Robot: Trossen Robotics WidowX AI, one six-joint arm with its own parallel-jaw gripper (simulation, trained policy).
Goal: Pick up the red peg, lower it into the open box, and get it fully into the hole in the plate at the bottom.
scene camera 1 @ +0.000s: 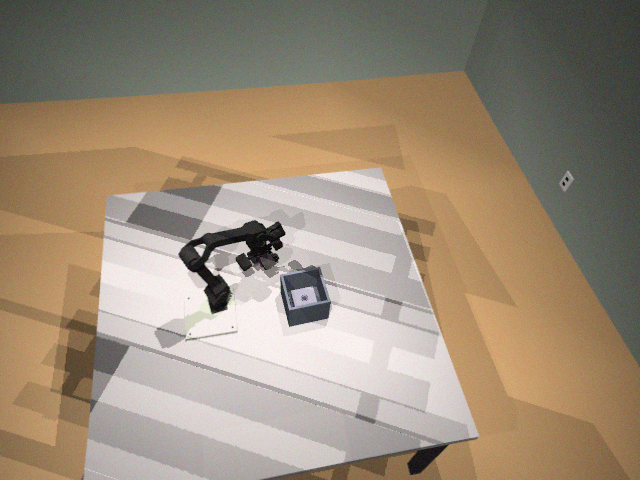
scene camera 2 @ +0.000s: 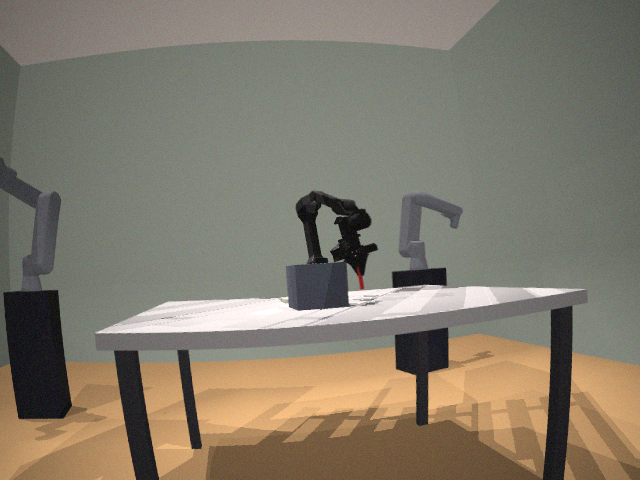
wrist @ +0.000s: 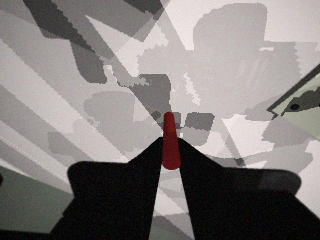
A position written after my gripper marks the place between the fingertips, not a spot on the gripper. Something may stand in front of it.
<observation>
In view: my gripper (scene camera 2: 361, 276), a dark box (scene camera 2: 324, 285) and a red peg (wrist: 171, 160).
The dark box also shows in scene camera 1 (scene camera 1: 319, 310). My gripper shows as well in scene camera 1 (scene camera 1: 260, 259) and in the wrist view (wrist: 169, 141). The wrist view misses the dark box: it is out of frame.
</observation>
